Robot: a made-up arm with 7 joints. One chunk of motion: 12 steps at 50 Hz.
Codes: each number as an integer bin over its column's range. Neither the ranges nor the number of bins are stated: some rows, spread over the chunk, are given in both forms.
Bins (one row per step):
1: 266 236 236 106 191 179 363
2: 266 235 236 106 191 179 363
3: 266 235 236 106 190 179 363
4: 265 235 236 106 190 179 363
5: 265 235 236 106 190 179 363
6: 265 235 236 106 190 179 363
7: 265 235 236 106 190 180 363
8: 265 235 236 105 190 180 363
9: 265 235 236 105 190 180 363
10: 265 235 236 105 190 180 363
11: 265 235 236 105 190 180 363
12: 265 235 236 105 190 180 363
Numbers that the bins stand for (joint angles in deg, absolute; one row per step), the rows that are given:
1: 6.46 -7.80 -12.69 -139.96 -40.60 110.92 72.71
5: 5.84 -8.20 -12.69 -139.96 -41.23 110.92 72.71
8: 5.84 -8.20 -12.69 -140.28 -41.23 111.36 72.71
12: 5.84 -8.20 -12.69 -140.28 -41.23 111.36 72.71
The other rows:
2: 6.46 -8.20 -12.69 -139.96 -40.60 110.92 72.71
3: 6.46 -8.20 -12.69 -139.96 -41.23 110.92 72.71
4: 5.84 -8.20 -12.69 -139.96 -41.23 110.92 72.71
6: 5.84 -8.20 -12.69 -139.96 -41.23 110.92 72.71
7: 5.84 -8.20 -12.69 -139.96 -41.23 111.36 72.71
9: 5.84 -8.20 -12.69 -140.28 -41.23 111.36 72.71
10: 5.84 -8.20 -12.69 -140.28 -41.23 111.36 72.71
11: 5.84 -8.20 -12.69 -140.28 -41.23 111.36 72.71

